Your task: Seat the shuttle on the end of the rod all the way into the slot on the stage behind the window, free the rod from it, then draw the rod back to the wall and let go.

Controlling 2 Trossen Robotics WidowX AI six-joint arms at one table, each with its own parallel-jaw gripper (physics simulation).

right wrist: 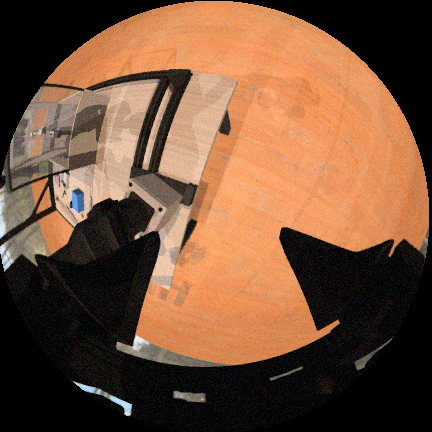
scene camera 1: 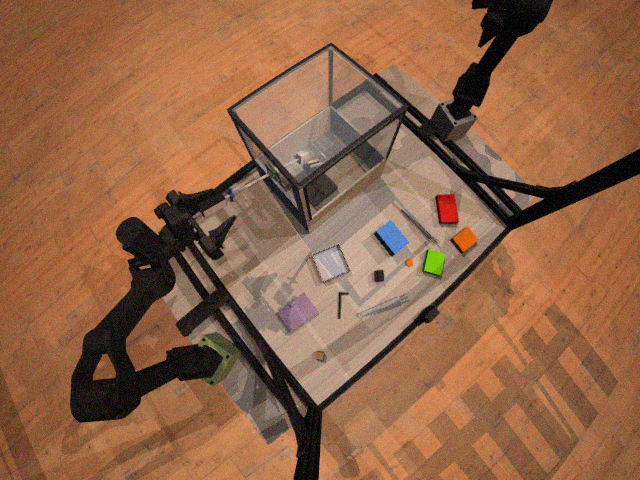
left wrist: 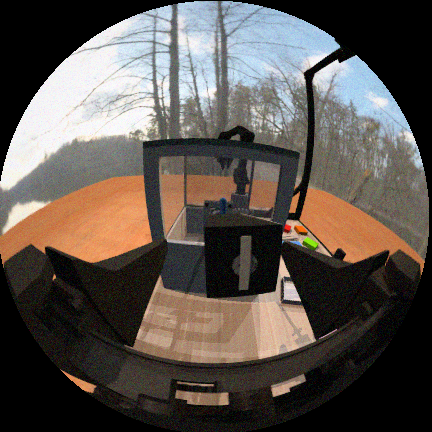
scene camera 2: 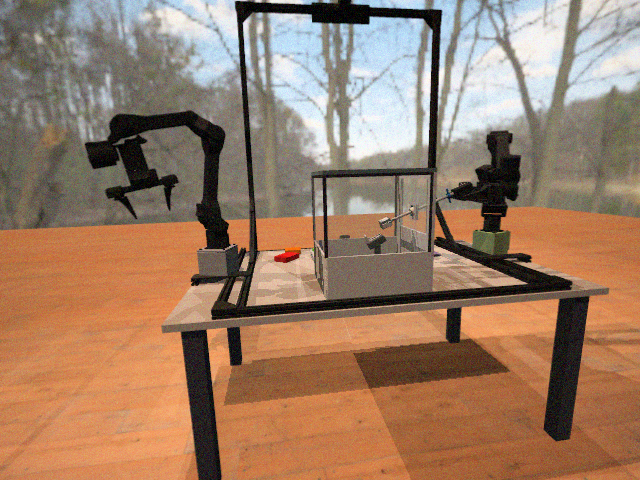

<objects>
My left gripper is open, with nothing in its grasp. My right gripper is open and holds nothing. A framed tile sits on the table.
</objects>
